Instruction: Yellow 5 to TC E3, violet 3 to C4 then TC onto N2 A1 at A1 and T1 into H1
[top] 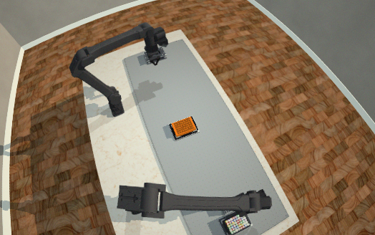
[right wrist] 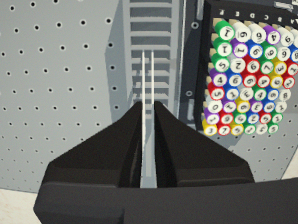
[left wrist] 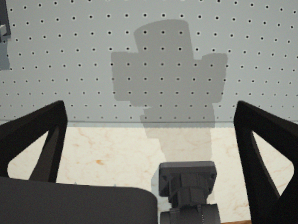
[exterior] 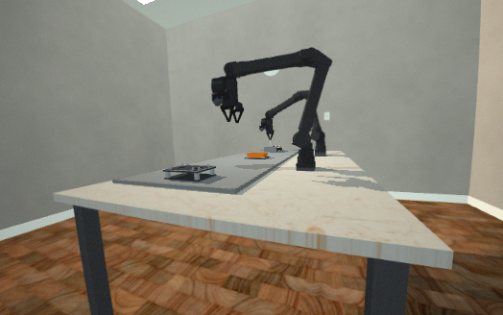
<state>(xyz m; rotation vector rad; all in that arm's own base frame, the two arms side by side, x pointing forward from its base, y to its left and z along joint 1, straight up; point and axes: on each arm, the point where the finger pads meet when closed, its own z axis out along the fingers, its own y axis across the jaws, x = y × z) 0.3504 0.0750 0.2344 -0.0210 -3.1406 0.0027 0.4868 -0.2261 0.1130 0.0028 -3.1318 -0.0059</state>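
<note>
My right hand is 120 mm above the slotted grey holder.
</note>
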